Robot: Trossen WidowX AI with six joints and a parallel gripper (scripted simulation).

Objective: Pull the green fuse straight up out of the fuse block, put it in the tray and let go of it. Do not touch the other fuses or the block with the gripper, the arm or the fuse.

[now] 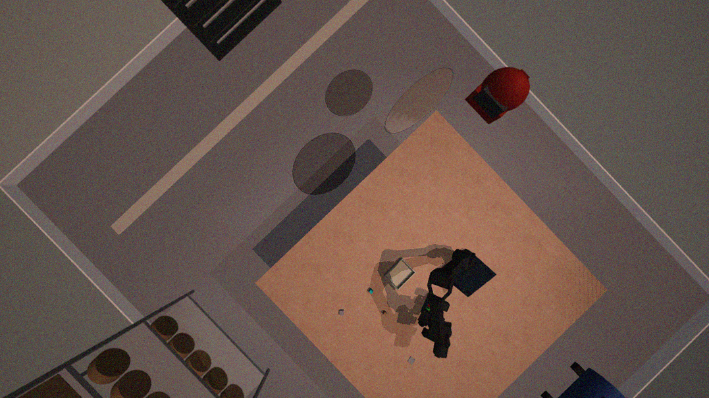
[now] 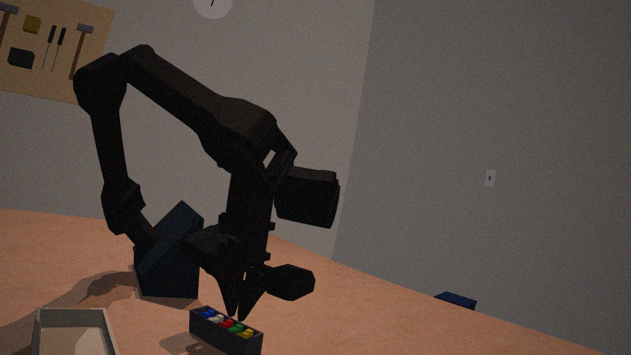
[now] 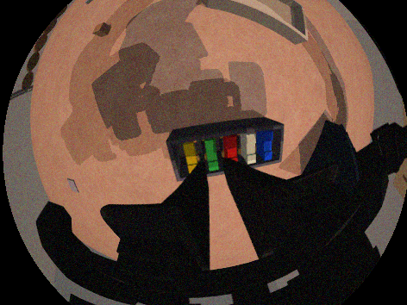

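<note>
Now: gripper tip 30 mm above the green fuse. Also, from my gripper tip: tray: 230 mm to the right, 50 mm below; red fuse: 20 mm behind, 10 mm to the right, 30 mm below; yellow fuse: 20 mm ahead, 10 mm to the left, 30 mm below.
</note>
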